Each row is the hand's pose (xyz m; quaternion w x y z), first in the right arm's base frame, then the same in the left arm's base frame.
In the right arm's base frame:
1: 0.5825 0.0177 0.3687 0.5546 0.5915 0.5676 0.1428
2: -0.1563 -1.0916 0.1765 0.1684 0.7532 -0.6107 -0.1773
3: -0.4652 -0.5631 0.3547 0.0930 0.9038 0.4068 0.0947
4: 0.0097 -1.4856 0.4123 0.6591 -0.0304 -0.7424 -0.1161
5: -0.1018 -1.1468 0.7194 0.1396 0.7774 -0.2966 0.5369
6: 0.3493 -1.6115 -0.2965 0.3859 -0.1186 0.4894 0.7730
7: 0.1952 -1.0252 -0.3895 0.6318 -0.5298 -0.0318 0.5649
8: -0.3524 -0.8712 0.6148 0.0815 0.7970 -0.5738 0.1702
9: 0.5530 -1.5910 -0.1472 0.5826 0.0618 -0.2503 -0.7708
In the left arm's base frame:
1: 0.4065 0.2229 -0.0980 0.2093 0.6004 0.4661 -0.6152
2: -0.0764 0.2753 1.1580 0.5472 0.0823 -0.6616 -0.5060
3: 0.2850 0.7635 0.9642 0.0486 0.7996 -0.0563 -0.5959
4: 0.0070 -0.1275 1.4210 0.8076 -0.5481 -0.1033 -0.1914
5: 0.4142 0.0680 1.2888 0.6600 0.6618 -0.3381 -0.1099
6: -0.7280 -0.2947 1.1654 0.2743 0.5124 0.7559 0.3013
7: -0.6156 0.1660 0.7764 0.5650 -0.1548 0.6995 0.4092
8: 0.4229 0.4436 1.1965 0.6298 0.3495 -0.6362 -0.2764
9: -0.5958 -0.4853 1.0634 0.2015 -0.6437 -0.0050 -0.7382

